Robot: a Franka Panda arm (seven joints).
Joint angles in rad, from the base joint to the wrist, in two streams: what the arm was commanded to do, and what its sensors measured. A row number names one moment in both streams.
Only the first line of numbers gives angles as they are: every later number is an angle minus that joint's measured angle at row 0.
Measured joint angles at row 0: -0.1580 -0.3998 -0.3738 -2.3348 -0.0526 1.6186 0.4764
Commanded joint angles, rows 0 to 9: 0.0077 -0.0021 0.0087 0.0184 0.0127 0.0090 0.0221; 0.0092 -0.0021 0.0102 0.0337 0.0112 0.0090 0.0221; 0.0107 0.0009 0.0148 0.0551 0.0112 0.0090 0.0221; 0.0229 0.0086 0.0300 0.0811 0.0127 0.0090 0.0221; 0.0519 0.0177 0.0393 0.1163 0.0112 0.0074 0.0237; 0.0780 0.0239 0.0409 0.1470 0.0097 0.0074 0.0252; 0.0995 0.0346 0.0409 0.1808 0.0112 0.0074 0.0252; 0.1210 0.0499 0.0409 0.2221 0.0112 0.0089 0.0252; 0.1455 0.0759 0.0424 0.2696 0.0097 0.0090 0.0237; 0.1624 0.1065 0.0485 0.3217 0.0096 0.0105 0.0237
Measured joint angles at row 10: 0.1069 0.0134 0.0383 0.1717 0.0025 0.0127 0.0104
